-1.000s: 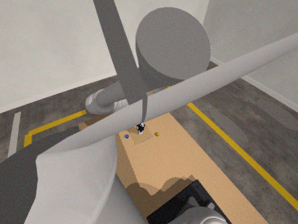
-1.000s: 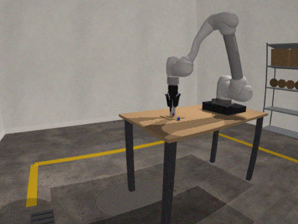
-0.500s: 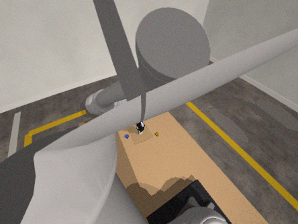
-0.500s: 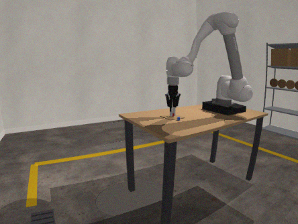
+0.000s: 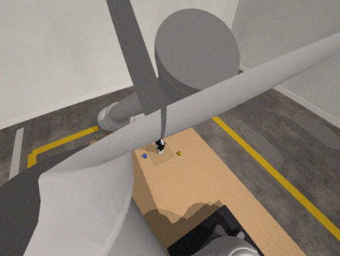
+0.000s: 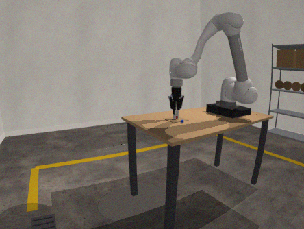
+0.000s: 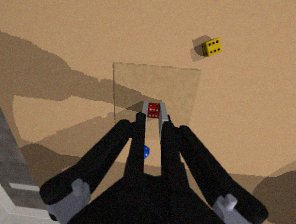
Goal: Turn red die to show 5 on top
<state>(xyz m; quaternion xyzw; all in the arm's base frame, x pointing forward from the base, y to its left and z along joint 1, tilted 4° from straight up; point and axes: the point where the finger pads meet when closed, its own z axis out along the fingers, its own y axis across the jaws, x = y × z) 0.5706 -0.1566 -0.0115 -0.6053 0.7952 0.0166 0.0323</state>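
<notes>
The red die is 2 cm below my hand. From my hand the other things lie so: tan mat (4 cm below); yellow die (10 cm behind, 8 cm to the right, 3 cm below); blue die (4 cm ahead, 9 cm to the left, 3 cm below).
</notes>
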